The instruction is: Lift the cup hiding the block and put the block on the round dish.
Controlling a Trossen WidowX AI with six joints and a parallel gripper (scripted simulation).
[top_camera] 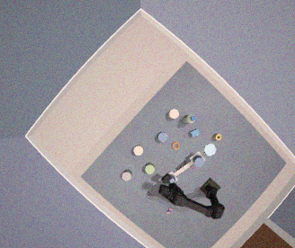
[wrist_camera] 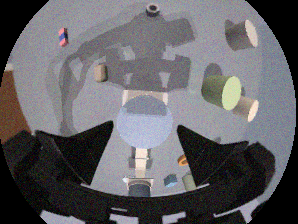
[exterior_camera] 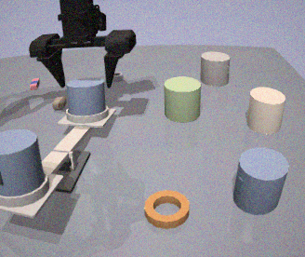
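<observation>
Right now my gripper tip is 4 cm above the pale grey block. Also, from my gripper tip: balance beam (1 cm behind, 14 cm to the right, 5 cm below); then balance (14 cm to the right, 6 cm below); then grey nut (1 cm ahead, 22 cm to the left, 8 cm below).
</observation>
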